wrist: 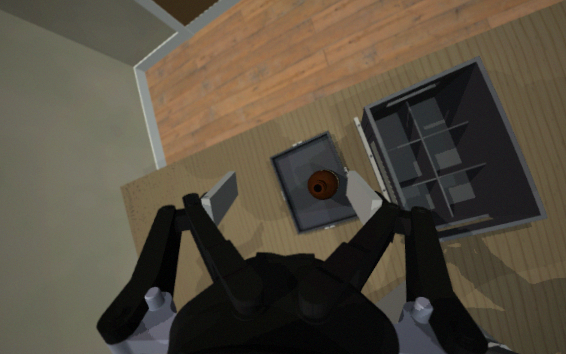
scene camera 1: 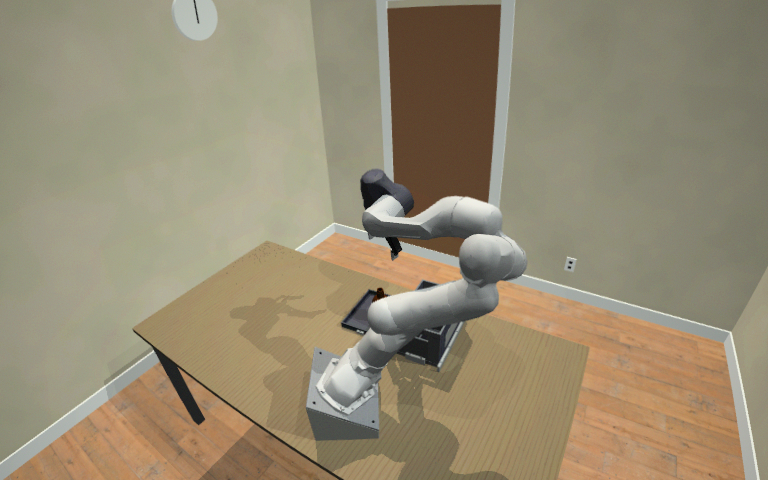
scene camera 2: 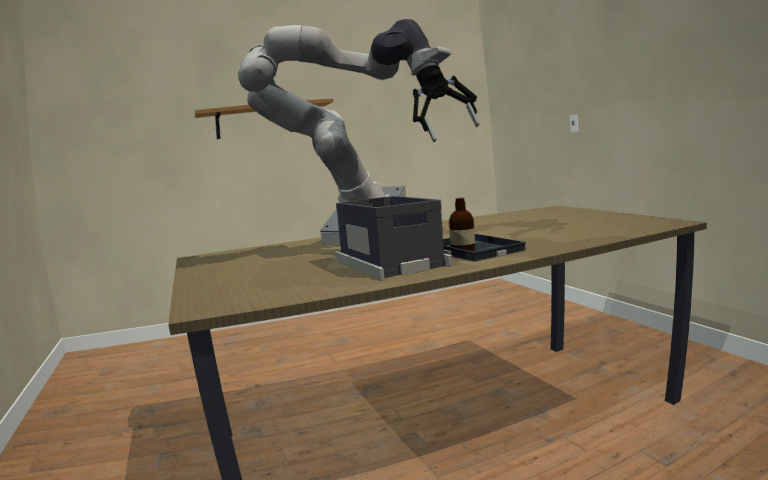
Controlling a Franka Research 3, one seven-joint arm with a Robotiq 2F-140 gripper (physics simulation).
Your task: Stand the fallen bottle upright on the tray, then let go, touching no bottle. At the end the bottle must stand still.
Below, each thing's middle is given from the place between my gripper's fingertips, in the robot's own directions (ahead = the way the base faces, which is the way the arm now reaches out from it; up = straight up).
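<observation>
Brown bottle (scene camera 2: 461, 223): 27 cm below my hand, 3 cm behind, 1 cm to the left of it.
</observation>
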